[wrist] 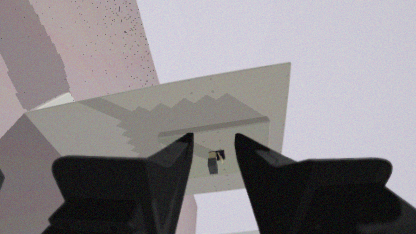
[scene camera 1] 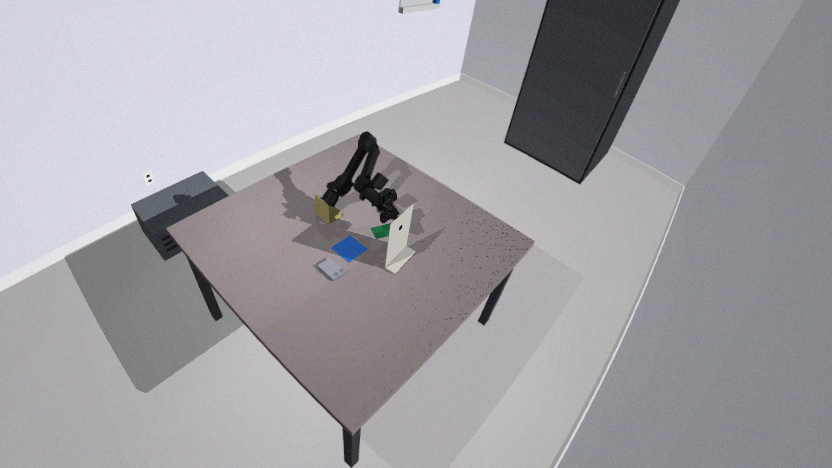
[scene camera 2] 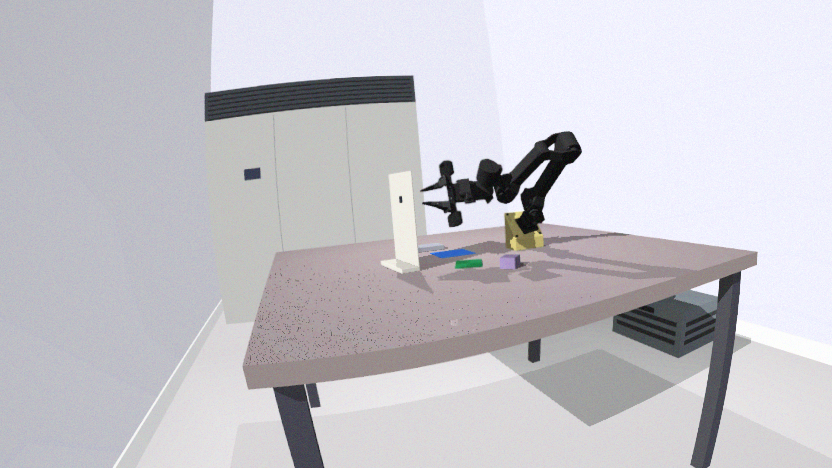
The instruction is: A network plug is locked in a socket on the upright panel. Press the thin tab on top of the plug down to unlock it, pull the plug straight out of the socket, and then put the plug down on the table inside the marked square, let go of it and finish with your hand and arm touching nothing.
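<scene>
Upright panel (scene camera 1: 398, 253), (wrist: 72, 154): same spot.
</scene>
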